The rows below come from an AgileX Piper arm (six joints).
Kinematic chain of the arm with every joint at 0, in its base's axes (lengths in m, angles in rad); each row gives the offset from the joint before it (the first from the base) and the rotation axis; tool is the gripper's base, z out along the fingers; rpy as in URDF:
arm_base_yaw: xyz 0 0 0.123 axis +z
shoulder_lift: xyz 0 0 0 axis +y
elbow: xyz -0.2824 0 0.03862 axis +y
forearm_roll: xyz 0.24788 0 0.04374 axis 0.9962 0 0.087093
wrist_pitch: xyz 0 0 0 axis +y
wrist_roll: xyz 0.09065 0 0.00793 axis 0.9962 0 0.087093
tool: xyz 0 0 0 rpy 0 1.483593 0
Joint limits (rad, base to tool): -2.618..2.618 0..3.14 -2.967..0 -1.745..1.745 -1.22..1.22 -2.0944..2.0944
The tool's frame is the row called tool.
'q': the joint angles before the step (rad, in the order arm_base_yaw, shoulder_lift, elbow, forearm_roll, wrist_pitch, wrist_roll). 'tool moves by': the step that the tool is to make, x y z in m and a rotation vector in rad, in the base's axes. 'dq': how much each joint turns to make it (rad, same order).
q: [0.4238, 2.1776, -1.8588, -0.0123, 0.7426, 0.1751]
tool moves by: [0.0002, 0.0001, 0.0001, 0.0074, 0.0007, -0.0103]
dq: [0.0000, 0.0002, -0.0003, 0.0000, -0.0022, 0.0125]
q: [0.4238, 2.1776, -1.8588, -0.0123, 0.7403, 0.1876]
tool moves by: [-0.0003, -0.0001, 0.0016, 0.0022, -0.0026, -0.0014]
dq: [0.0001, -0.0032, -0.0001, -0.0001, 0.0000, 0.0018]
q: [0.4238, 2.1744, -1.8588, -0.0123, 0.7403, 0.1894]
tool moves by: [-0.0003, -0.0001, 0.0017, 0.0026, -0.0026, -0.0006]
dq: [-0.0001, -0.0033, -0.0003, 0.0011, 0.0001, 0.0003]
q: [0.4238, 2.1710, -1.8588, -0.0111, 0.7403, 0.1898]
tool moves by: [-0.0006, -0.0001, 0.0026, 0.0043, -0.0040, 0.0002]
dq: [-0.0001, -0.0055, 0.0004, 0.0030, -0.0003, -0.0011]
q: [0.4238, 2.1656, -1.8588, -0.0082, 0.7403, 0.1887]
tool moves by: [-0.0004, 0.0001, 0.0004, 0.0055, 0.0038, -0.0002]
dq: [-0.0005, -0.0012, 0.0003, 0.0083, 0.0021, -0.0026]
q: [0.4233, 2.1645, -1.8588, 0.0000, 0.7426, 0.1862]
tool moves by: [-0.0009, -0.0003, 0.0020, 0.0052, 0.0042, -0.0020]
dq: [-0.0006, -0.0046, -0.0003, 0.0066, 0.0066, -0.0001]
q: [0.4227, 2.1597, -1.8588, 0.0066, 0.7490, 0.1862]
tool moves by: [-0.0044, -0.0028, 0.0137, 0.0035, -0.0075, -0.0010]
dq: [-0.0016, -0.0306, 0.0003, 0.0005, 0.0220, -0.0007]
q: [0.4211, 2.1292, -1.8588, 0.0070, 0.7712, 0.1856]
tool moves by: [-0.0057, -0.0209, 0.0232, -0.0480, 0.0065, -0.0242]
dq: [-0.0295, -0.0562, -0.0018, -0.0419, 0.0829, 0.0000]
